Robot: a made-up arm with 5 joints.
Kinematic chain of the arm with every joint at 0, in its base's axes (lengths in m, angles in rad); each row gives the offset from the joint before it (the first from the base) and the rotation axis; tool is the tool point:
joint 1: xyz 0 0 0.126 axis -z
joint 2: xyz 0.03 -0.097 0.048 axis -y
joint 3: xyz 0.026 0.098 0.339 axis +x
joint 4: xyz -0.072 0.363 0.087 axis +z
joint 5: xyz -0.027 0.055 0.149 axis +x
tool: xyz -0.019 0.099 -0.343
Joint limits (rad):
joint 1: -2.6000..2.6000
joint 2: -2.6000..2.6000
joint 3: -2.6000..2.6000
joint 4: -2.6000..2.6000
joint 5: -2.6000..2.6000
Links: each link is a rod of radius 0.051 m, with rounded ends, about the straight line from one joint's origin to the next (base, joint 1, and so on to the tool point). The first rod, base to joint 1, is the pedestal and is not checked.
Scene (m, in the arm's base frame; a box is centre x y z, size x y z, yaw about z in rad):
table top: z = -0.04
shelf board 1: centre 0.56 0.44 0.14 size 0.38 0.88 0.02 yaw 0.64
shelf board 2: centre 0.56 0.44 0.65 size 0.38 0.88 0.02 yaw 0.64
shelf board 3: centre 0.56 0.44 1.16 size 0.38 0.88 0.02 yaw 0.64
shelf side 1: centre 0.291 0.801 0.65 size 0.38 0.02 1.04 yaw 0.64
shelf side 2: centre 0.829 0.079 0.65 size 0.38 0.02 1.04 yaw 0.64
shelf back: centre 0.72 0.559 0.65 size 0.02 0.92 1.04 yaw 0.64
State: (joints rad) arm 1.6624 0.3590 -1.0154 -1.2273 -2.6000
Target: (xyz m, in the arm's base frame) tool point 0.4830 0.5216 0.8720
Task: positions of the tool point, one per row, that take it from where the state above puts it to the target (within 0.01 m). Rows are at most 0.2 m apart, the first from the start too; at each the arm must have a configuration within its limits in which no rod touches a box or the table.
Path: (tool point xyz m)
1: 0.6021 0.1395 0.4280
2: 0.5544 0.0174 0.4833
3: 0.4703 -0.0900 0.5274
4: 0.3586 -0.1694 0.5536
5: 0.4504 -0.1531 0.6572
6: 0.5113 -0.0811 0.7812
7: 0.5157 0.0437 0.9117
8: 0.5491 0.2010 0.9024
9: 0.5392 0.3629 0.8892
10: 0.4830 0.5216 0.8720

